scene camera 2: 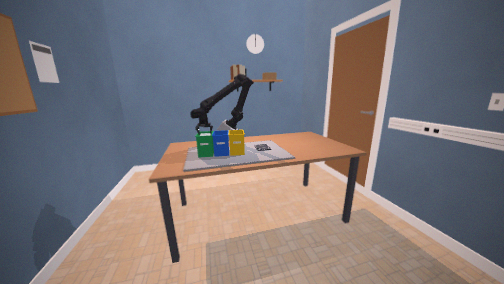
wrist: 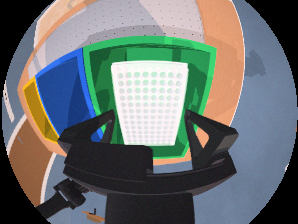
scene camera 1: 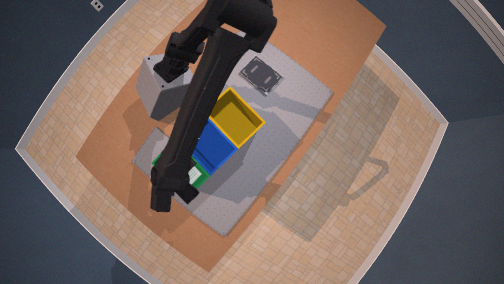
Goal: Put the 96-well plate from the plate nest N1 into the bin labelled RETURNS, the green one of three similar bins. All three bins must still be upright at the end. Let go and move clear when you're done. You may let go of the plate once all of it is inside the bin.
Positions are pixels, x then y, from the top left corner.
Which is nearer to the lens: the blue bin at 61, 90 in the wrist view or the green bin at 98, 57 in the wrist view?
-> The green bin.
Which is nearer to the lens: the yellow bin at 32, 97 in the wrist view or the green bin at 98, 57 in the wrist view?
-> The green bin.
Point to a white 96-well plate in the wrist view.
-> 148, 127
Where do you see a yellow bin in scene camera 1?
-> At 239, 123
